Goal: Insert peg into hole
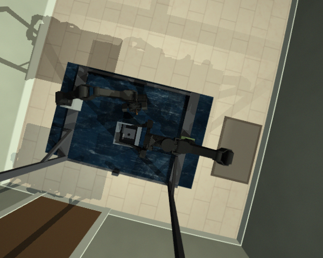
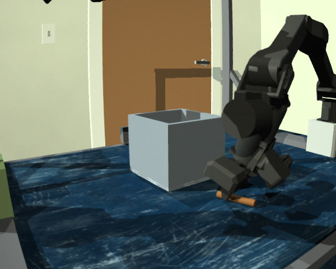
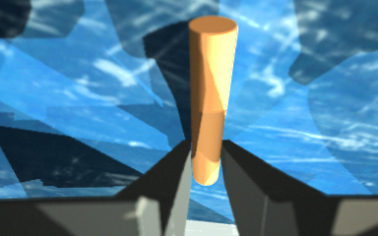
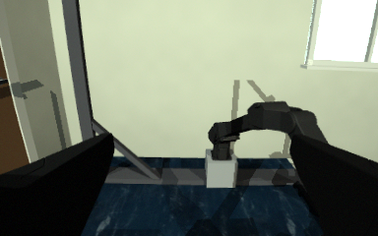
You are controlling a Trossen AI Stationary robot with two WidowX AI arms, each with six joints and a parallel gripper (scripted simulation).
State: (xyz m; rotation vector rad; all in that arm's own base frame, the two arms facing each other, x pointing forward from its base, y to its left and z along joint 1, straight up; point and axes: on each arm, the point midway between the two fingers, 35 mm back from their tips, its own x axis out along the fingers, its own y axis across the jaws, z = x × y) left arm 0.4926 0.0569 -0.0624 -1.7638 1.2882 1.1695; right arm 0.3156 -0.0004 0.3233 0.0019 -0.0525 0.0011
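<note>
The orange peg is 3 cm below my left hand and 1 cm ahead of it. The rest, counted from my left hand: grey plate (19 cm behind, 2 cm to the right, 1 cm above).
</note>
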